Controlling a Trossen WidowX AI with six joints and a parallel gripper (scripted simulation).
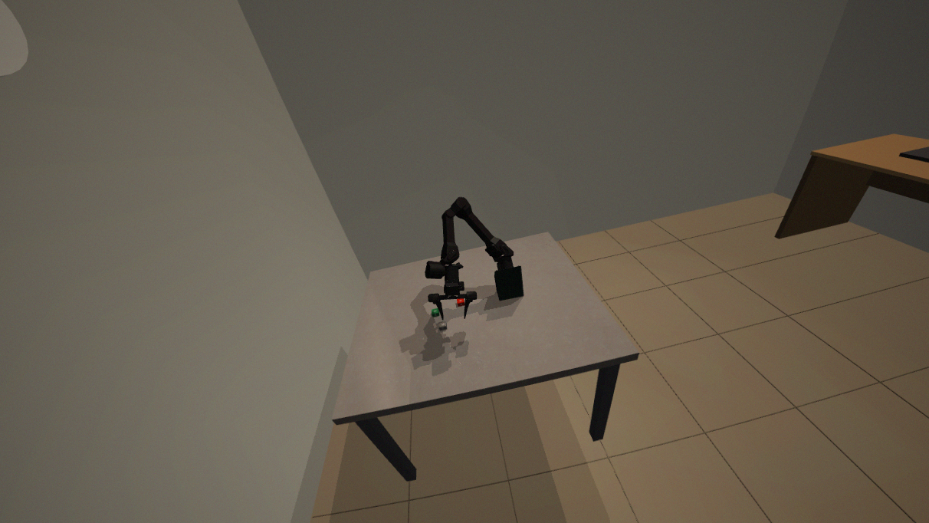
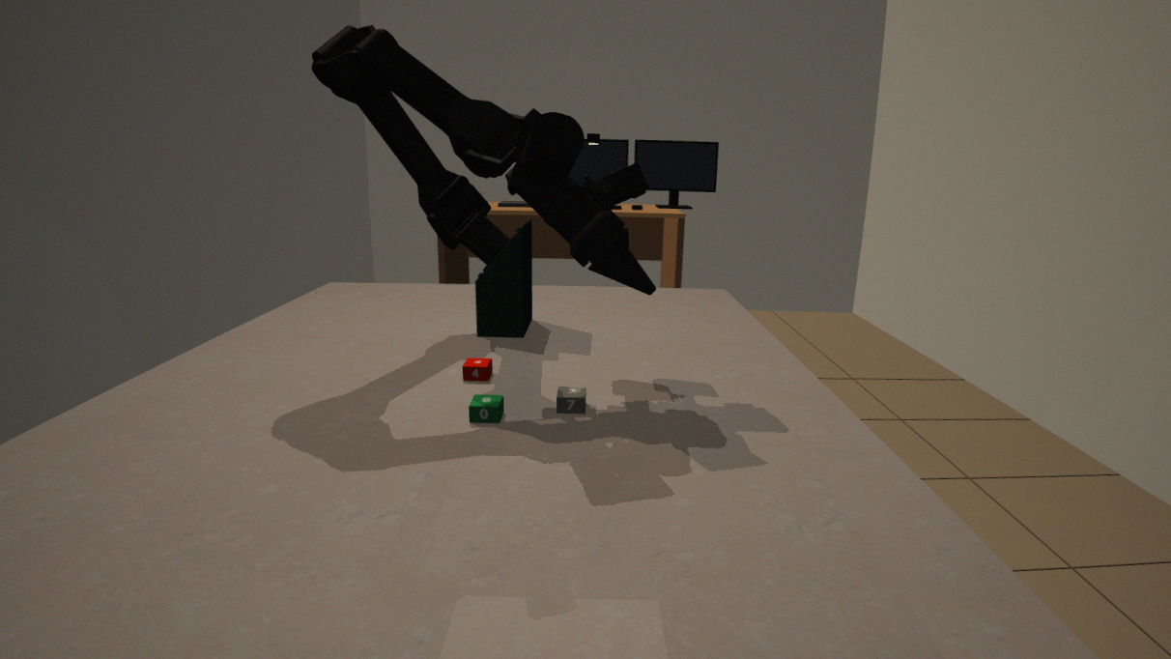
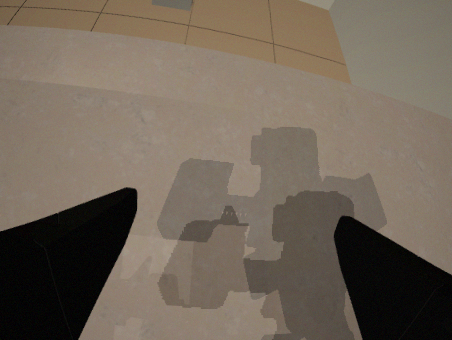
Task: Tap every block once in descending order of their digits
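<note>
The grey block lies 70 mm ahead of my gripper tip, 90 mm to the right of it and 110 mm below it. The rest, counted from my gripper tip: green block (100 mm ahead, 180 mm to the right, 110 mm below); then red block (20 mm behind, 220 mm to the right, 110 mm below).
</note>
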